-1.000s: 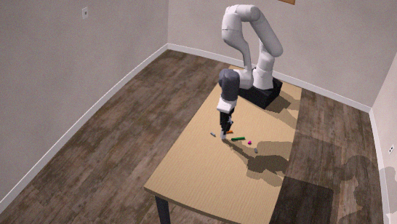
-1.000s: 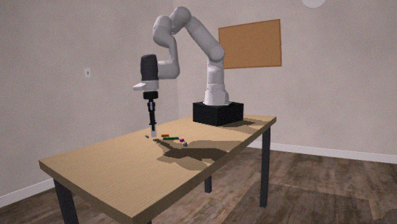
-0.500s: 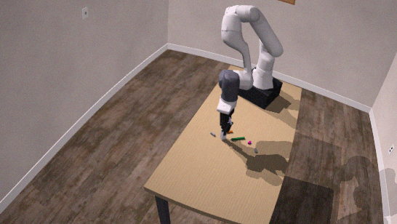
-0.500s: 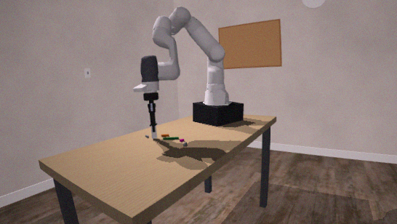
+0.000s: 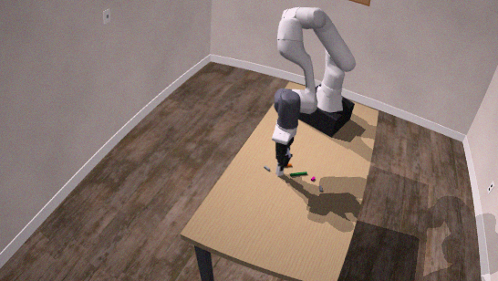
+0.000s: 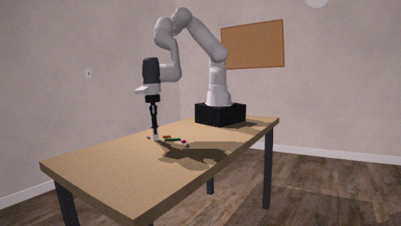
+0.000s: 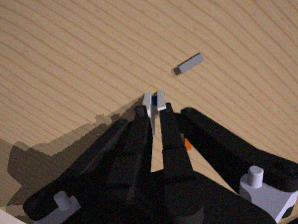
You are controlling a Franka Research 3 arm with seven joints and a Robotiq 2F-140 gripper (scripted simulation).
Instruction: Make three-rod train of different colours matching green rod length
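The blue rod lies 3 cm below my hand. From my hand the other things lie so: magenta rod (16 cm to the left, 3 cm below, 2 cm behind); green rod (9 cm to the left, 3 cm below, 3 cm behind); orange rod (6 cm behind, 3 cm below, 2 cm to the left).
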